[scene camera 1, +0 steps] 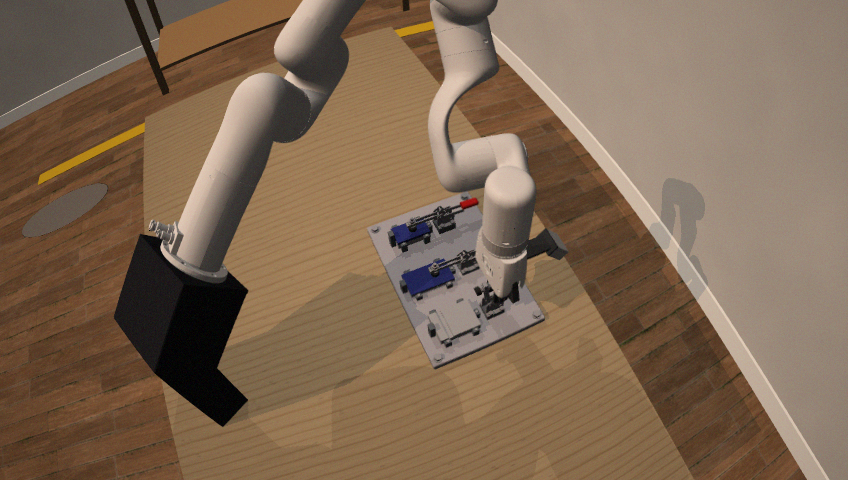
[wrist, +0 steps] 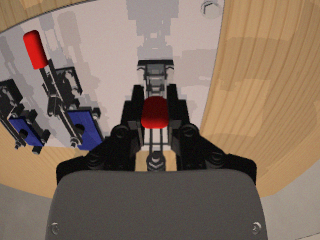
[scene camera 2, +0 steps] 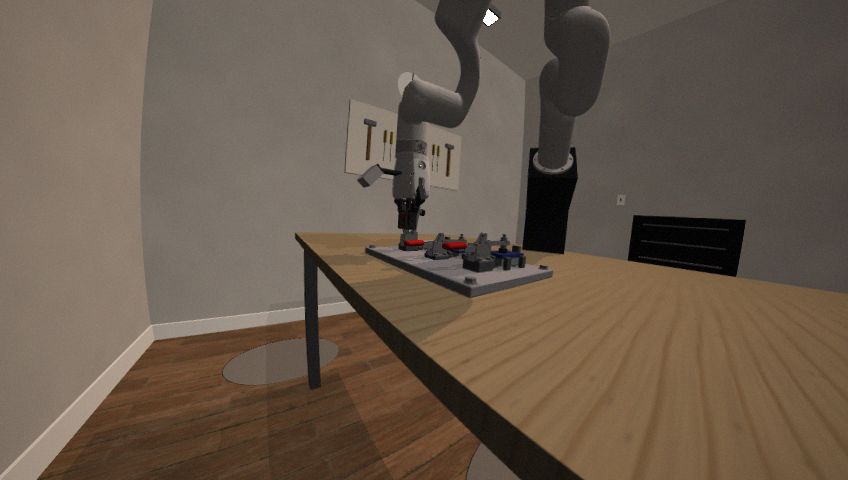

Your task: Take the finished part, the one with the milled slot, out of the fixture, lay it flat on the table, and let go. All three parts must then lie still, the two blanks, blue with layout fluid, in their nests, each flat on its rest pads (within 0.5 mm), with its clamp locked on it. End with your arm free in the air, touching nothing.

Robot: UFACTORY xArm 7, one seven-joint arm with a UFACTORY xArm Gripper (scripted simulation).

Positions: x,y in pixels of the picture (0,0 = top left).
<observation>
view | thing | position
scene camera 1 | my gripper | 497,294
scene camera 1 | finished grey part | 452,322
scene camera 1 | grey fixture plate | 517,317
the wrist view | my gripper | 155,98
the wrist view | red clamp handle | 155,113
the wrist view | grey fixture plate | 104,49
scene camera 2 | my gripper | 406,229
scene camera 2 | grey fixture plate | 449,273
</observation>
